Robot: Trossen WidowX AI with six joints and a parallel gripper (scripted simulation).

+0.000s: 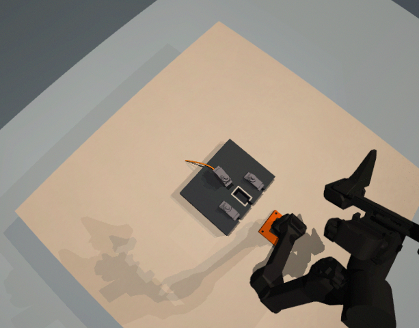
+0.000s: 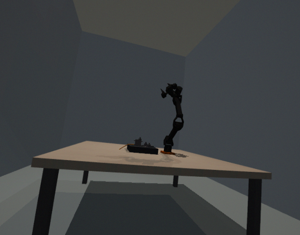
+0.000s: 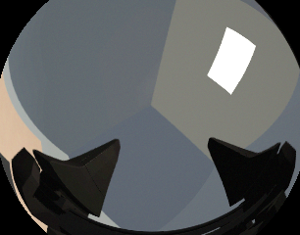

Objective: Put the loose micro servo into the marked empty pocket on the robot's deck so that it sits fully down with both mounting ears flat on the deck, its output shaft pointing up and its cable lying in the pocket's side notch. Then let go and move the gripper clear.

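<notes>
The deck is 65 cm below my gripper tip, 22 cm ahead of it and 1 cm to the left of it.
</notes>
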